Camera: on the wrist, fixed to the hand. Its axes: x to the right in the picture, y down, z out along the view.
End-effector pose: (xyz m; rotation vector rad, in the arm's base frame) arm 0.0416 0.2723 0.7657 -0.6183 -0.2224 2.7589
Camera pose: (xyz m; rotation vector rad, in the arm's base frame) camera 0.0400 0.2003 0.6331 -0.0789 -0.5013 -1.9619
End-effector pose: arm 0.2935 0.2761 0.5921 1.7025 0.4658 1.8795
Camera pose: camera 0.1656 0.2305 0.6581 -1.9440 0.6778 -1.3063
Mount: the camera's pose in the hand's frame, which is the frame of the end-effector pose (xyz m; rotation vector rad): 0.0297 0.0967 -0.1120 0.3505 -0.4879 1.5150
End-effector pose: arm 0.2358 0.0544 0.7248 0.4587 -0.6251 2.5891
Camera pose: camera 0.1403 0.0419 0.6086 -0.4686 0.3963 -1.8584
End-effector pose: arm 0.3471 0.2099 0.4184 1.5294 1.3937 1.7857
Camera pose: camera 0.2643 0.1467 0.5276 -2.3835 -0.0750 -1.0198
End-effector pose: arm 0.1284 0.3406 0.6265 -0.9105 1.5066 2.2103
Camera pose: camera 0.0868 0.1972 0.6487 -0.9005 -1.8052 -1.6967
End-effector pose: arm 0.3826 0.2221 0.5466 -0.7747 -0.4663 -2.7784
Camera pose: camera 0.3340 0.0889 0.4950 -1.0535 -0.2261 -1.0869
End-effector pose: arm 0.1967 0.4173 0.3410 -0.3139 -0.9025 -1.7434
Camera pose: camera 0.2977 0.3065 0.3236 -0.9042 -0.8665 -0.1005
